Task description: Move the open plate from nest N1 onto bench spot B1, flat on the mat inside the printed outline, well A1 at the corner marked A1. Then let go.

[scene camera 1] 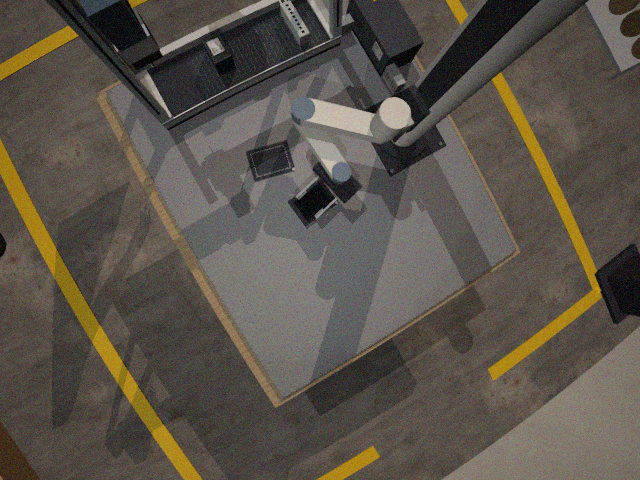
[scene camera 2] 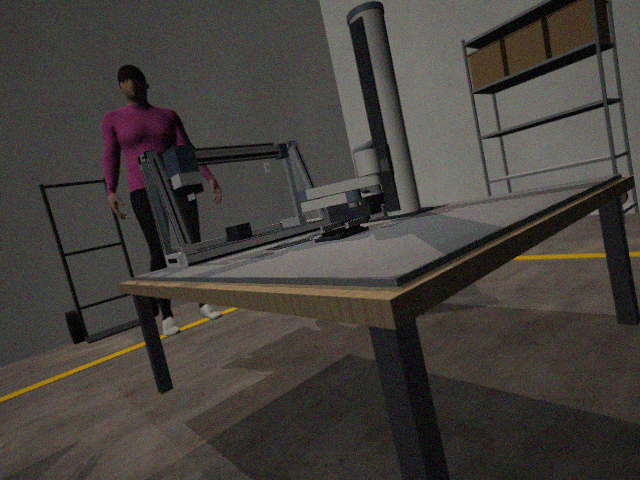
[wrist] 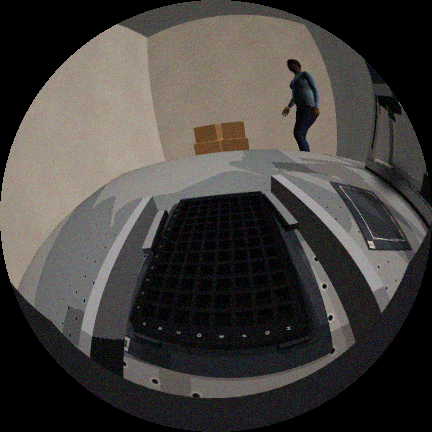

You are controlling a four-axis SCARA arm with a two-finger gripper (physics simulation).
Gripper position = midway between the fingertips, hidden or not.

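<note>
You'd find my gripper (scene camera 1: pixel 306 207) (wrist: pixel 212 194) showing here. There's a black well plate (wrist: pixel 222 278), and I can see a printed outline (scene camera 1: pixel 275 159) (wrist: pixel 377 224) too.
</note>
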